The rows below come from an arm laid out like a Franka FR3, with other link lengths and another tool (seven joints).
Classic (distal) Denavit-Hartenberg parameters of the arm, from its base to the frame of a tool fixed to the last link. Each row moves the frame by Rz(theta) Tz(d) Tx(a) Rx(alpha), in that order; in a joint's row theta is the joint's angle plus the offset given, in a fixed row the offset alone. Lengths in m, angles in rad.
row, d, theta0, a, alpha
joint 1, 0.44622, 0, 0, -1.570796
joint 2, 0, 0, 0, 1.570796
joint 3, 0.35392, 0, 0.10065, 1.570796
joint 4, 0, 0, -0.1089, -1.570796
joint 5, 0.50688, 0, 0, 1.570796
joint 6, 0, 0, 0.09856, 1.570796
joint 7, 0.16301, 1.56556, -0.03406, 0.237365
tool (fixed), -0.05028, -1.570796, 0, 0
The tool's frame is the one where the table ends.
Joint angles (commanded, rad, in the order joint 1, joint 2, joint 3, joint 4, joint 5, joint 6, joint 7), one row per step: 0.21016 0.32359 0.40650 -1.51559 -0.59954 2.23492 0.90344; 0.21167 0.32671 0.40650 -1.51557 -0.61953 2.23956 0.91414; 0.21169 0.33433 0.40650 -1.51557 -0.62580 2.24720 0.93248; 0.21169 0.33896 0.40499 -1.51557 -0.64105 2.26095 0.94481; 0.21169 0.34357 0.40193 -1.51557 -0.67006 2.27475 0.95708; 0.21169 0.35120 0.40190 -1.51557 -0.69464 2.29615 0.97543; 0.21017 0.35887 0.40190 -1.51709 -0.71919 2.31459 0.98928
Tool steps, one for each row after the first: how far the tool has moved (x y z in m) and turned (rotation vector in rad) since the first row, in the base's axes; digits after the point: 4 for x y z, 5 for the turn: 0.0005 0.0013 -0.0020 -0.00746 -0.01183 -0.00044; 0.0027 0.0023 -0.0070 0.00108 -0.01359 -0.01053; 0.0048 0.0026 -0.0091 0.00330 -0.02714 -0.01186; 0.0076 0.0017 -0.0116 -0.00552 -0.04858 -0.01047; 0.0095 0.0037 -0.0151 -0.00196 -0.06897 -0.00812; 0.0118 0.0044 -0.0202 -0.00345 -0.08574 -0.00414
